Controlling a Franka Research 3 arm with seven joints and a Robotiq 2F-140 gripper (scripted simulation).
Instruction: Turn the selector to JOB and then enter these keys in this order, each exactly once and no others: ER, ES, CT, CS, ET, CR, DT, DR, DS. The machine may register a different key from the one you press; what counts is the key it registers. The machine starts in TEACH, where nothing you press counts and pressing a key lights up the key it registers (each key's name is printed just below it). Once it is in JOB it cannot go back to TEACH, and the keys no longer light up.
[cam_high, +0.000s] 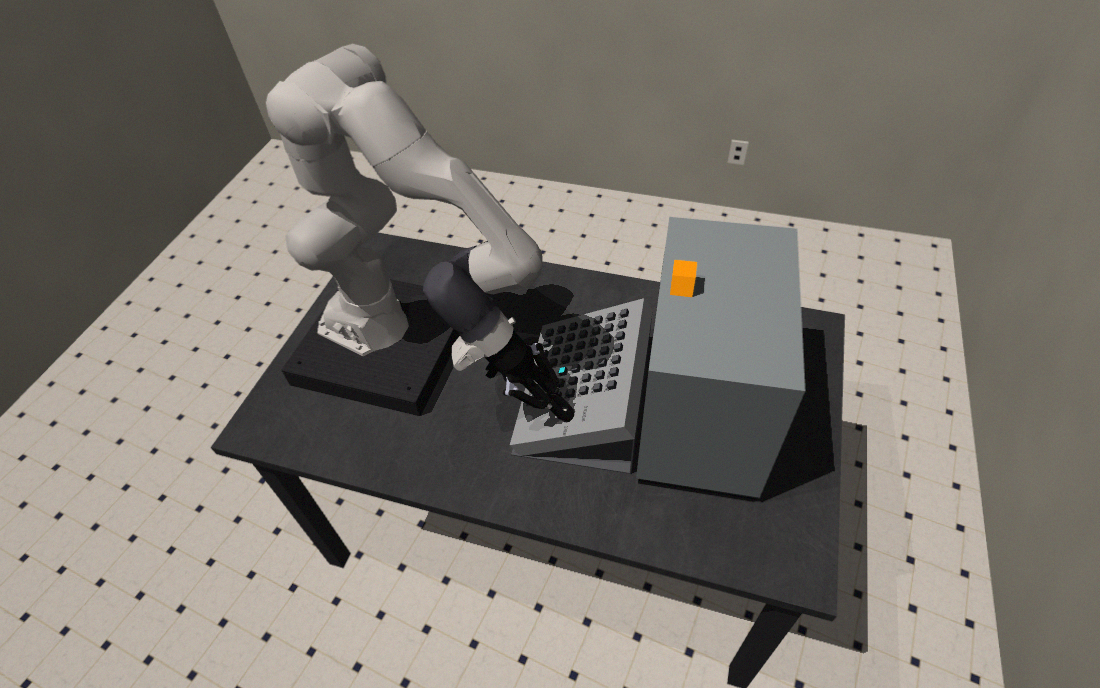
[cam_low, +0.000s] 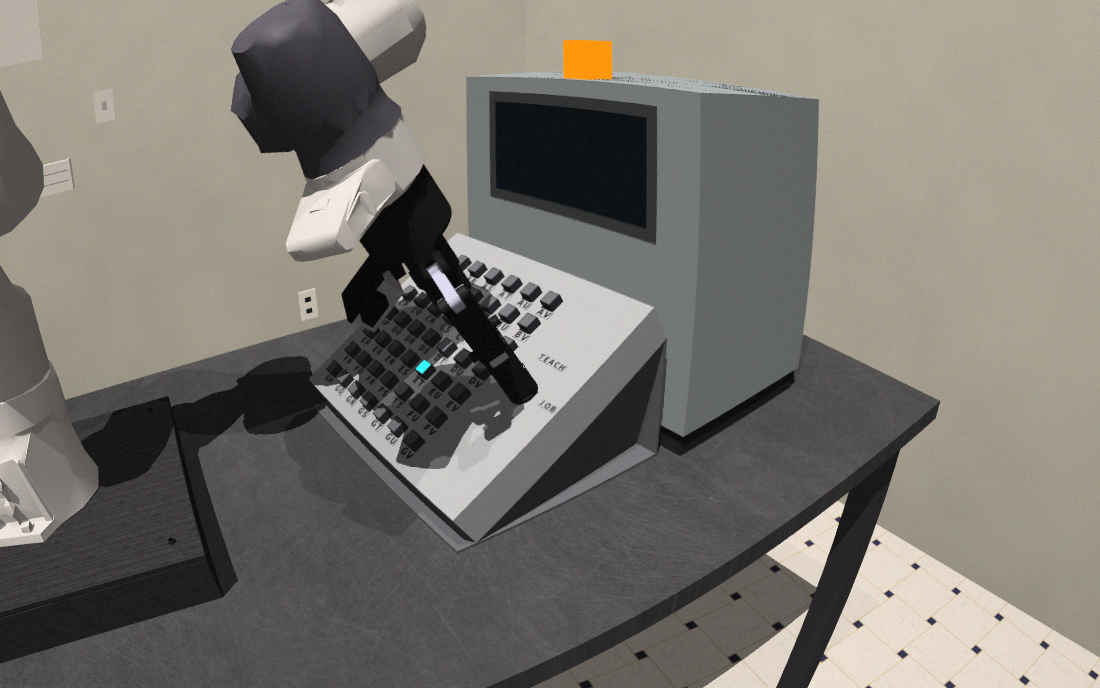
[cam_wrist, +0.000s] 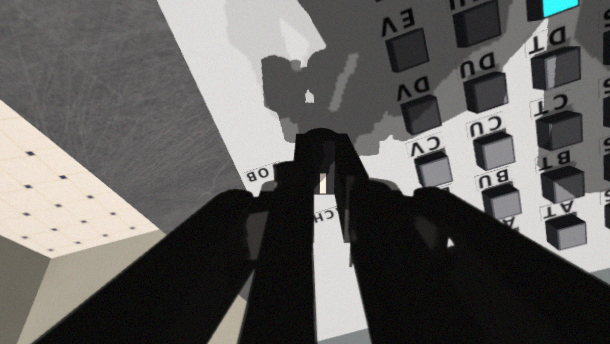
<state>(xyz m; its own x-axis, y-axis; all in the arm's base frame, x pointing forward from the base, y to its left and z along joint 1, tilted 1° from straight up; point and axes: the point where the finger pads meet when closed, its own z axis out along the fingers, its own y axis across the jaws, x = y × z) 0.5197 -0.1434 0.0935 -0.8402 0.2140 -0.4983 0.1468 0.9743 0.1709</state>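
My hand is 2 cm short of the black selector knob and 2 cm above it. The rest, counted from my hand: grey keypad console (2 cm ahead, 12 cm to the left, 7 cm below).
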